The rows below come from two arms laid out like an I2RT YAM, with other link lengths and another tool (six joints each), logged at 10 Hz.
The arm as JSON. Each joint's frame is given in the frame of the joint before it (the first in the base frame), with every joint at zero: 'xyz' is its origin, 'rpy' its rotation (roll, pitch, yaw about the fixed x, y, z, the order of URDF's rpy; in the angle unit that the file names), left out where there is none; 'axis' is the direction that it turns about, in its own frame. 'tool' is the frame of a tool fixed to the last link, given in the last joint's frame.
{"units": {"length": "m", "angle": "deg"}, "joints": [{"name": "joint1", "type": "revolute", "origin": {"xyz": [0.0, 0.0, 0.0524], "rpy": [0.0, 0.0, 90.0]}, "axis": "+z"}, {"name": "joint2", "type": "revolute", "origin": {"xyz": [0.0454, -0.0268, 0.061], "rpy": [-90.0, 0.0, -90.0]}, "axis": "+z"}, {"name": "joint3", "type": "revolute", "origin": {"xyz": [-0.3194, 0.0, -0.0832], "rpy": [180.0, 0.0, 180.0]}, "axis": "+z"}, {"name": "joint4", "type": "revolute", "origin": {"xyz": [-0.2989, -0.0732, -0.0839], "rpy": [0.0, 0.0, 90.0]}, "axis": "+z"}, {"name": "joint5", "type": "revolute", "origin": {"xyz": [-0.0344, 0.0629, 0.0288], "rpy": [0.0, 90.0, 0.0]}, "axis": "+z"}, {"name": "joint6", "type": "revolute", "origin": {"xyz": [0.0, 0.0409, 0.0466], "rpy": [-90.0, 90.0, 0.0]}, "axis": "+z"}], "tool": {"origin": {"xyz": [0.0, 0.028, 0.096], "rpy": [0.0, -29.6, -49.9]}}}
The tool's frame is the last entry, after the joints.
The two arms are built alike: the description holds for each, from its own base.
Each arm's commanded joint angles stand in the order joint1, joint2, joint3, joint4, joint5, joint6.
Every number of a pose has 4 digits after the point. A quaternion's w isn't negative.
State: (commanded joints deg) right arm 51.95 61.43 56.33 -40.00 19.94 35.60; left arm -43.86 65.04 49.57 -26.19 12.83 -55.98
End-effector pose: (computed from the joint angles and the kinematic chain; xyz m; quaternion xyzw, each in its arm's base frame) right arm 0.2174 0.1954 0.2899 0.8761 0.4197 0.1901 0.1420; left arm 0.2335 -0.2637 0.2738 0.7760 0.3065 -0.1970 0.5148
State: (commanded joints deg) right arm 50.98 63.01 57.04 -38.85 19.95 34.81; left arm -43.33 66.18 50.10 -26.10 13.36 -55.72
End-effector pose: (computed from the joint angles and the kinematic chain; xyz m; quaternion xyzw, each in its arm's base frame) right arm 0.2268 0.1988 0.2902 0.8766 0.4162 0.1916 0.1468; left arm 0.2380 -0.2654 0.2720 0.7762 0.3087 -0.1996 0.5122
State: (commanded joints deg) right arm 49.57 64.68 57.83 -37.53 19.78 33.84; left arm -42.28 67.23 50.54 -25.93 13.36 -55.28
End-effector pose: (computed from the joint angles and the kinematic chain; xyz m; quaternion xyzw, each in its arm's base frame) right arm 0.2383 0.2012 0.2907 0.8778 0.4111 0.1935 0.1515; left arm 0.2458 -0.2639 0.2699 0.7762 0.3148 -0.1952 0.5103
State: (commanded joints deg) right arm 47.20 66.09 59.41 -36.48 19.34 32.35; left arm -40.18 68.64 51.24 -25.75 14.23 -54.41
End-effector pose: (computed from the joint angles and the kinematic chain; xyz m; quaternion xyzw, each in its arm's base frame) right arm 0.2534 0.1995 0.2975 0.8800 0.4013 0.2001 0.1565; left arm 0.2578 -0.2598 0.2680 0.7744 0.3222 -0.1921 0.5096
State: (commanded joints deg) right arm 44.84 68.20 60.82 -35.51 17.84 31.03; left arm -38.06 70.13 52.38 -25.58 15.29 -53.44
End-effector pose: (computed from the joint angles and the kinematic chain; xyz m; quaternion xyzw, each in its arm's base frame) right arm 0.2689 0.2005 0.2981 0.8817 0.3985 0.1980 0.1568; left arm 0.2705 -0.2561 0.2691 0.7721 0.3267 -0.1890 0.5113
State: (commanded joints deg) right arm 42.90 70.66 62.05 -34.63 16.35 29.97; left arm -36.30 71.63 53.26 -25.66 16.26 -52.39
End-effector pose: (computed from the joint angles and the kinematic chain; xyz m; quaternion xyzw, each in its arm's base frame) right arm 0.2838 0.2030 0.2949 0.8831 0.3986 0.1917 0.1567; left arm 0.2809 -0.2528 0.2672 0.7719 0.3309 -0.1885 0.5090
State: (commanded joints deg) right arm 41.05 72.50 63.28 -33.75 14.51 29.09; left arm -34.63 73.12 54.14 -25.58 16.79 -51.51
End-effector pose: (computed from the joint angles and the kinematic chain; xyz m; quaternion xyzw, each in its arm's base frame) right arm 0.2970 0.2047 0.2945 0.8841 0.3989 0.1905 0.1514; left arm 0.2922 -0.2491 0.2654 0.7713 0.3366 -0.1850 0.5076
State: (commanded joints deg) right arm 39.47 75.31 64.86 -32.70 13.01 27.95; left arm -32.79 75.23 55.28 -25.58 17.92 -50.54
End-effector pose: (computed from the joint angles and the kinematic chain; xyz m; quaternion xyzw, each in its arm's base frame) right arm 0.3133 0.2092 0.2912 0.8838 0.4018 0.1866 0.1502; left arm 0.3048 -0.2460 0.2617 0.7702 0.3425 -0.1869 0.5045
